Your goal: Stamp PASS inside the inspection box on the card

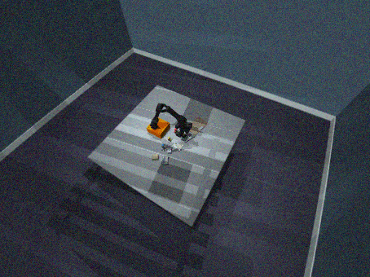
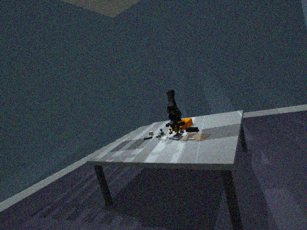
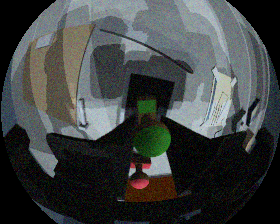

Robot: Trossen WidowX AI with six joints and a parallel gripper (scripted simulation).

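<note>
Right now the dark rectangular pad is 3 cm below my gripper tip. The rest, counted from my gripper tip: white card: 3 cm ahead, 14 cm to the right, 4 cm below; green-knob stamp: right at my gripper tip; red-knobbed stamp: 10 cm behind, 2 cm below.
</note>
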